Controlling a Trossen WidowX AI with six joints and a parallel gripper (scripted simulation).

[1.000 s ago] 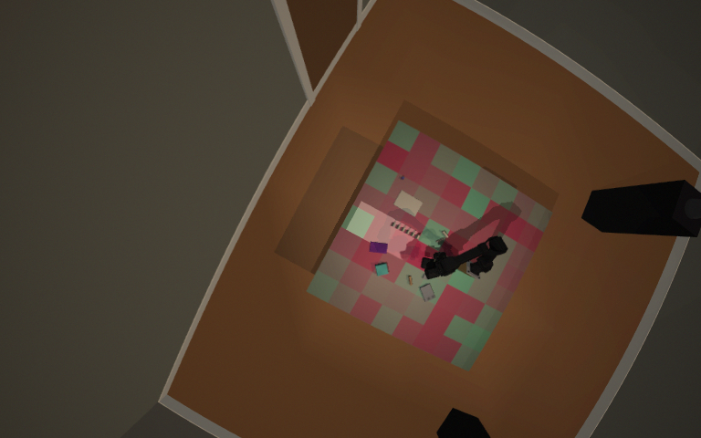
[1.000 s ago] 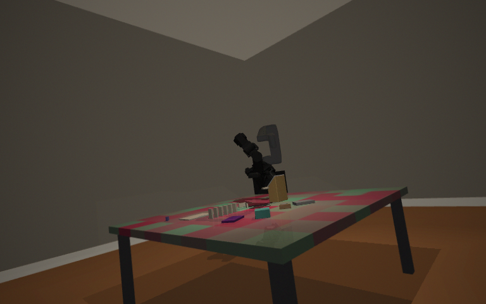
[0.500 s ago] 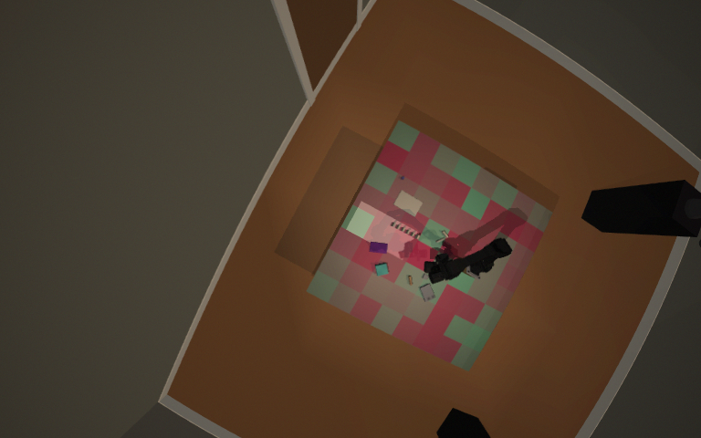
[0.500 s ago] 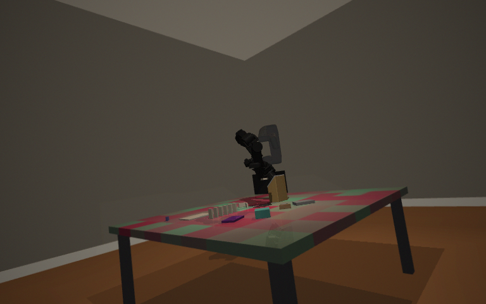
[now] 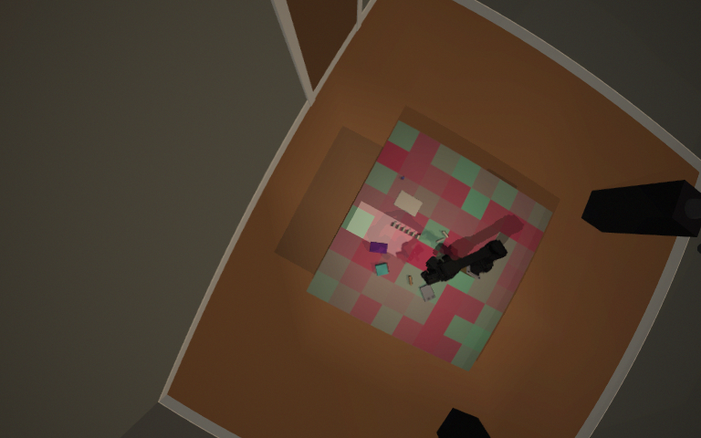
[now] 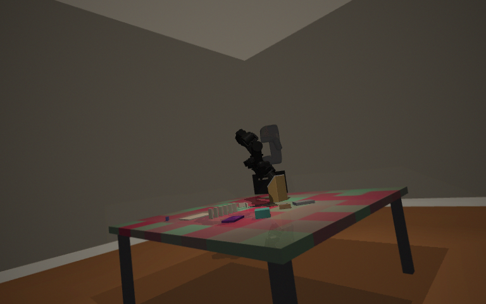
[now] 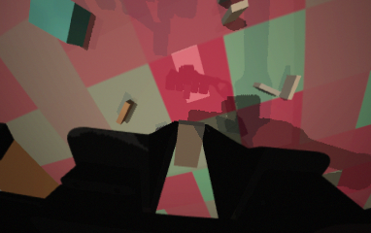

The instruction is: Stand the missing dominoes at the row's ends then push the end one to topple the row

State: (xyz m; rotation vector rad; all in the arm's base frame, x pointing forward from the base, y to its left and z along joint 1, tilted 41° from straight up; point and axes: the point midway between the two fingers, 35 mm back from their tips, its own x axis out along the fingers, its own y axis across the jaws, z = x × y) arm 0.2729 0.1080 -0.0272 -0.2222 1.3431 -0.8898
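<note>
The brown block is 16 cm to the left of my gripper tip, 15 cm below it and 1 cm ahead of it. From my gripper tip the other things lie so: grey slab 18 cm to the left, 15 cm below, 13 cm behind; then teal block 22 cm ahead, 18 cm to the left, 14 cm below; then beige card 28 cm to the right, 26 cm ahead, 16 cm below.
</note>
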